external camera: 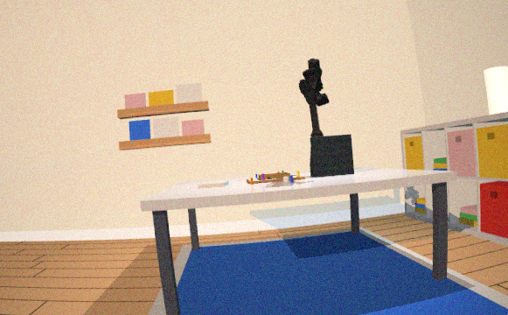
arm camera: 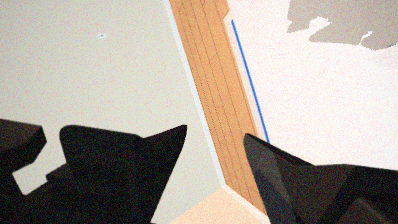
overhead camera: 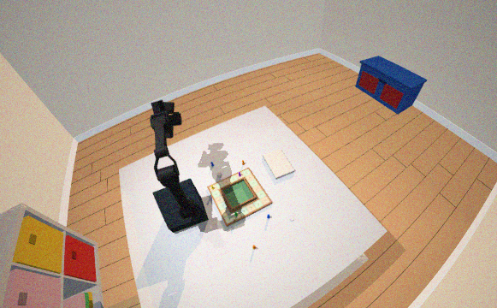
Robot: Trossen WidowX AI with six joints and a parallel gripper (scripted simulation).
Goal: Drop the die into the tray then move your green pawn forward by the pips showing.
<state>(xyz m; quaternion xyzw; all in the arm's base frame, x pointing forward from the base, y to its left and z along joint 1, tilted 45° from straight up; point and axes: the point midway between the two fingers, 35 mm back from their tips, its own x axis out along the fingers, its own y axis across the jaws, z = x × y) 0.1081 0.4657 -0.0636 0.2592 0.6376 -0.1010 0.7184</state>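
Right now my gripper tip is 140 mm short of the white die, 220 mm to the left of it and 370 mm above it. The rest, counted from my gripper tip: yellow pawn: 60 mm ahead, 290 mm to the right, 360 mm below; then purple pawn: 250 mm ahead, 280 mm to the right, 360 mm below; then green tray: 180 mm ahead, 400 mm to the right, 380 mm below.
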